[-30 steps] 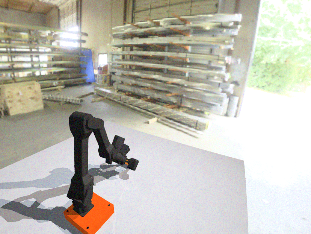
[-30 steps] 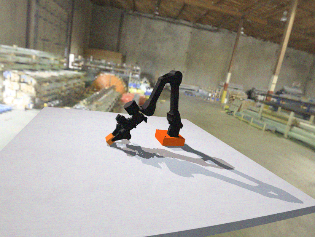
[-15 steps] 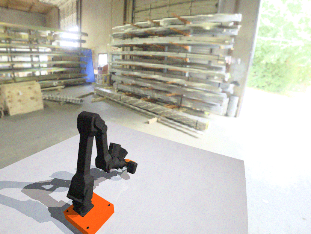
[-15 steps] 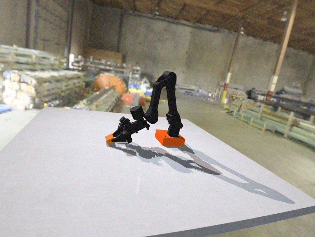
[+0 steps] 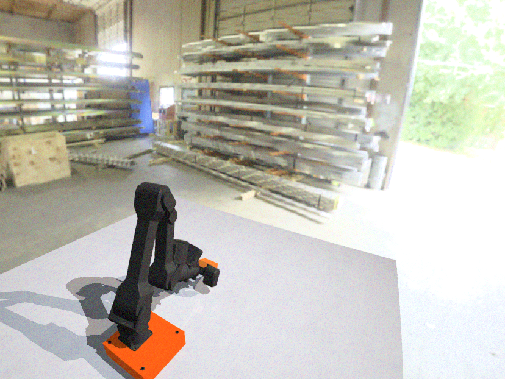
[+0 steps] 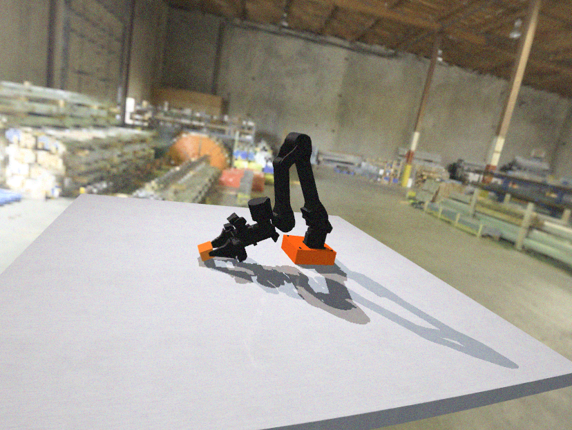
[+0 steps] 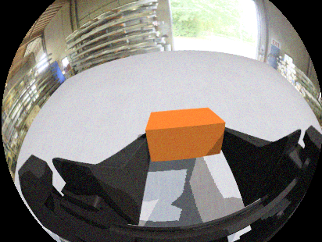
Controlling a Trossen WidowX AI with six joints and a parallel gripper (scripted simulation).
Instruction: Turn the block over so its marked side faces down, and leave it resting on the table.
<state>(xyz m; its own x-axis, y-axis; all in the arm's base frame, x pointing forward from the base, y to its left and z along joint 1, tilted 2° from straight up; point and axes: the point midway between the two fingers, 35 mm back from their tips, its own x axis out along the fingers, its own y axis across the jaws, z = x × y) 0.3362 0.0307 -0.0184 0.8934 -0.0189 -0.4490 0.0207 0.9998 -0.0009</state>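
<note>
My gripper tip is 1 cm above the orange block.
</note>
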